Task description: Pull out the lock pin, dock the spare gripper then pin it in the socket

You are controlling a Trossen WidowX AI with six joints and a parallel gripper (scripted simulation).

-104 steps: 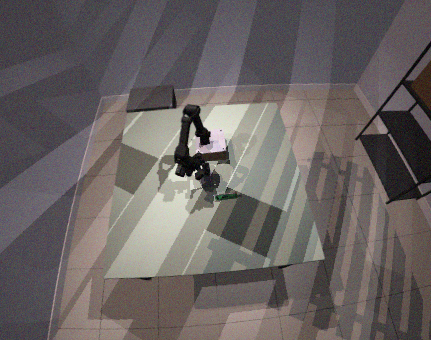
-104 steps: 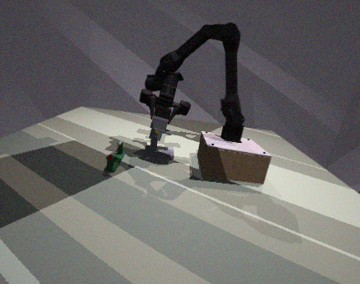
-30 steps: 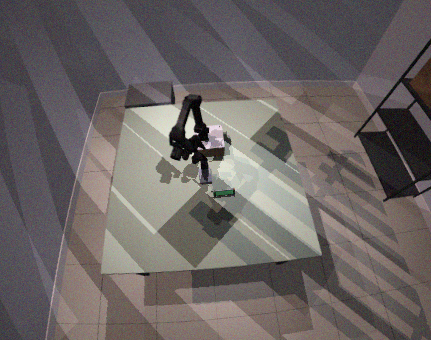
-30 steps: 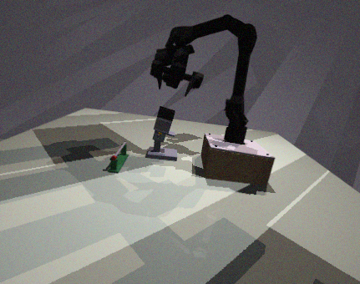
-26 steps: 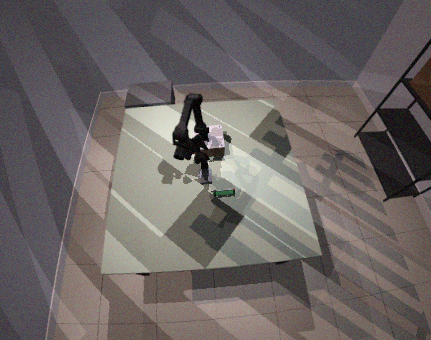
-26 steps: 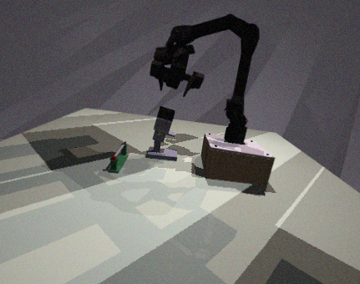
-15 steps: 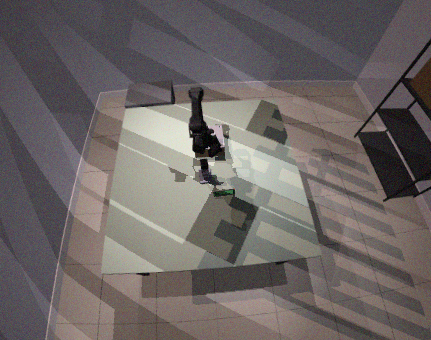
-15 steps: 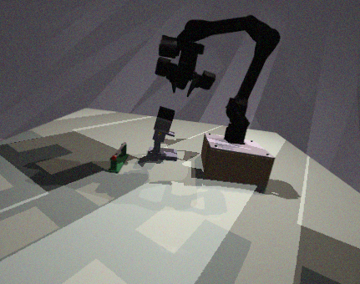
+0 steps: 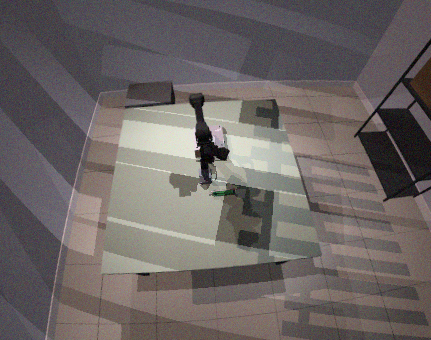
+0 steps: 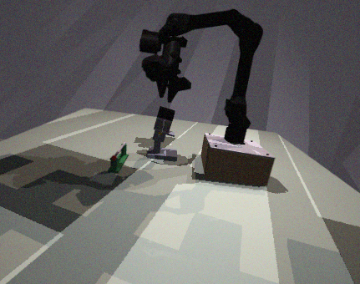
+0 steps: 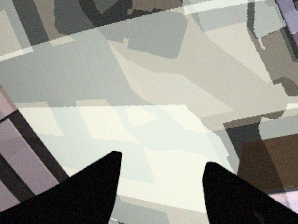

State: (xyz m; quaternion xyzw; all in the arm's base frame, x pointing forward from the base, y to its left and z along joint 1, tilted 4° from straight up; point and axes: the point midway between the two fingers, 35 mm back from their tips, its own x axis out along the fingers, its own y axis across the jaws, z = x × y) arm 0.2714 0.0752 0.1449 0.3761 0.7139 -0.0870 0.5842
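Right now the green cradle is 20 cm below my gripper tip, 13 cm ahead of it and 1 cm to the left of it. Round my gripper tip: socket: 17 cm below, 10 cm to the right; spare gripper: 10 cm to the right, 10 cm below.
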